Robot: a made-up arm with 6 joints. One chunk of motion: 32 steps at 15 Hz.
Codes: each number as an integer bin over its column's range. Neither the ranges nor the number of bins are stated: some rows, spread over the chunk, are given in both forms.
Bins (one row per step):
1: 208 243 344 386 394 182
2: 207 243 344 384 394 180
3: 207 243 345 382 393 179
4: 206 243 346 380 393 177
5: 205 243 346 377 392 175
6: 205 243 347 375 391 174
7: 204 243 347 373 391 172
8: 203 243 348 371 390 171
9: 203 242 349 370 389 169
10: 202 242 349 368 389 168
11: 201 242 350 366 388 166
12: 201 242 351 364 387 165
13: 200 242 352 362 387 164
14: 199 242 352 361 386 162
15: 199 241 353 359 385 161
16: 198 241 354 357 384 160
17: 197 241 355 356 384 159
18: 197 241 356 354 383 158
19: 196 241 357 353 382 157
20: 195 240 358 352 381 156
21: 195 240 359 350 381 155
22: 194 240 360 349 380 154
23: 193 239 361 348 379 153
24: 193 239 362 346 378 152
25: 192 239 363 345 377 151
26: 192 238 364 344 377 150
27: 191 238 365 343 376 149
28: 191 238 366 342 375 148
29: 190 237 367 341 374 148
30: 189 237 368 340 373 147
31: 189 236 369 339 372 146
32: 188 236 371 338 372 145
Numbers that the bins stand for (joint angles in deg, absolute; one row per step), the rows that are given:
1: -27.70 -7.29 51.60 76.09 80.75 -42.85
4: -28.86 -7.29 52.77 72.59 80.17 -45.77
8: -30.61 -7.29 53.93 67.34 78.42 -49.27
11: -31.78 -7.87 55.10 64.43 77.25 -52.18
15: -32.94 -8.45 56.85 60.35 75.51 -55.10
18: -34.11 -8.45 58.60 57.43 74.34 -56.85
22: -35.86 -9.04 60.93 54.52 72.59 -59.18
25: -37.02 -9.62 62.68 52.18 70.84 -60.93
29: -38.19 -10.79 65.01 49.85 69.09 -62.68
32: -39.36 -11.37 67.34 48.10 67.93 -64.43
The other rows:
2: -28.28 -7.29 51.60 74.92 80.75 -44.02
3: -28.28 -7.29 52.18 73.76 80.17 -44.60
5: -29.44 -7.29 52.77 70.84 79.59 -46.94
6: -29.44 -7.29 53.35 69.67 79.00 -47.52
7: -30.03 -7.29 53.35 68.51 79.00 -48.68
9: -30.61 -7.87 54.52 66.76 77.84 -50.43
10: -31.19 -7.87 54.52 65.59 77.84 -51.02
12: -31.78 -7.87 55.68 63.26 76.67 -52.77
13: -32.36 -7.87 56.26 62.10 76.67 -53.35
14: -32.94 -7.87 56.26 61.51 76.09 -54.52
16: -33.53 -8.45 57.43 59.18 74.92 -55.68
17: -34.11 -8.45 58.01 58.60 74.92 -56.26
19: -34.69 -8.45 59.18 56.85 73.76 -57.43
20: -35.27 -9.04 59.76 56.26 73.17 -58.01
21: -35.27 -9.04 60.35 55.10 73.17 -58.60
23: -36.44 -9.62 61.51 53.93 72.01 -59.76
24: -36.44 -9.62 62.10 52.77 71.42 -60.35
26: -37.02 -10.20 63.26 51.60 70.84 -61.51
27: -37.61 -10.20 63.84 51.02 70.26 -62.10
28: -37.61 -10.20 64.43 50.43 69.67 -62.68
30: -38.77 -10.79 65.59 49.27 68.51 -63.26
31: -38.77 -11.37 66.18 48.68 67.93 -63.84

